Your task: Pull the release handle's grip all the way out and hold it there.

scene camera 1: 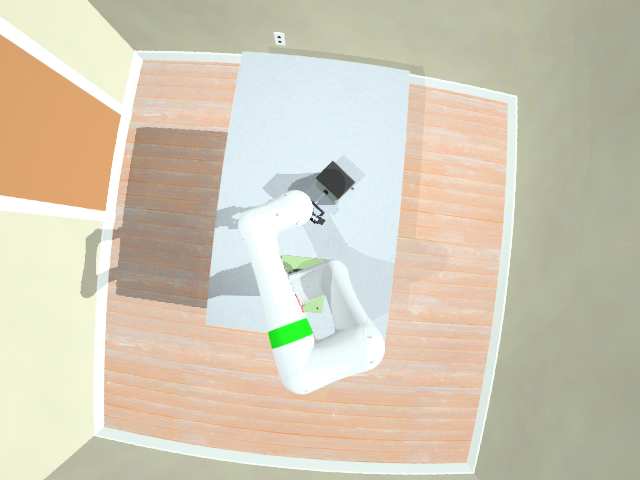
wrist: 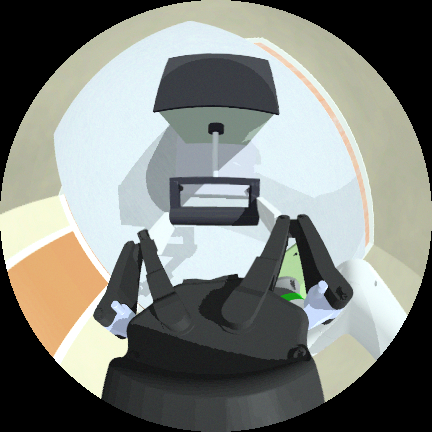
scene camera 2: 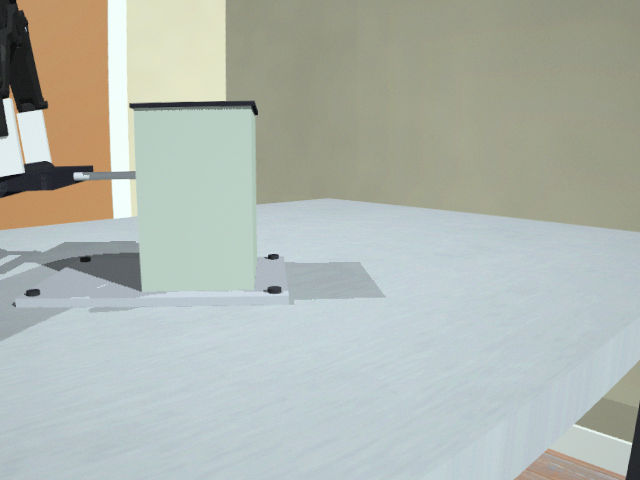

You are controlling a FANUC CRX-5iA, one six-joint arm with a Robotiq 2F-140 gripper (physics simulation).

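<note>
The release handle's housing is a pale green box [scene camera 1: 334, 180] [scene camera 2: 196, 201] with a dark lid [wrist: 215, 85]. A thin grey rod [scene camera 2: 111, 175] [wrist: 215, 152] runs from a black collar [wrist: 215, 128] on the box's face to the dark rectangular grip [scene camera 2: 43, 179] [wrist: 214, 218]. A clear length of rod shows between box and grip. My gripper [scene camera 2: 21, 164] [wrist: 213, 213] is shut on the grip, with a white fingertip at each end of its outer bar. The grip is level in the scene camera 2 view, above the table. Its outer end is cut off there.
The box stands on a pale base plate [scene camera 2: 155, 301] with black bolts, on the light table [scene camera 1: 320, 113] [scene camera 2: 361, 372]. My white arm [scene camera 1: 263, 263] reaches over the table from its near end. Green plates [scene camera 1: 313, 304] show by the arm's base.
</note>
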